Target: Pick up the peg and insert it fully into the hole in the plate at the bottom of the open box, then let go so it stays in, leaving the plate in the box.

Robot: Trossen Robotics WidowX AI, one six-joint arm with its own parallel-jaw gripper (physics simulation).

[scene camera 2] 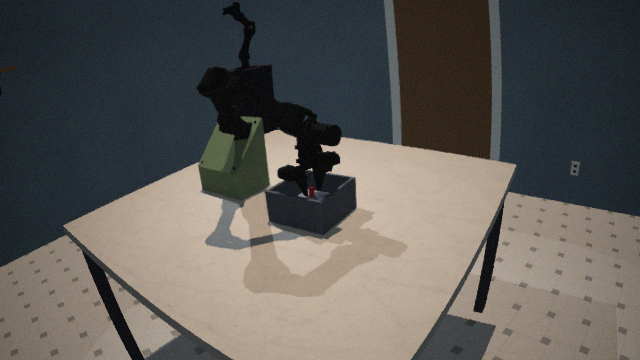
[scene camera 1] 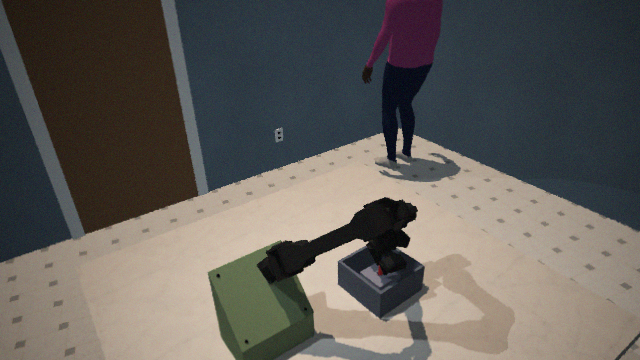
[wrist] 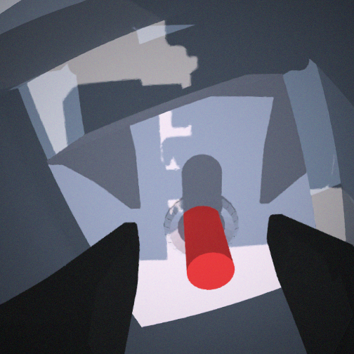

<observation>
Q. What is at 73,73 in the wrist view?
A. A dark box.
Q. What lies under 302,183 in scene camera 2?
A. My gripper.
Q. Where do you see a light grey plate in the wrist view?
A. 234,146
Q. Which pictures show the dark box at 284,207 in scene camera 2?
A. Scene camera 2, scene camera 1 and the wrist view: all of them.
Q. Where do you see a red peg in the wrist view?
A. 209,265
</observation>
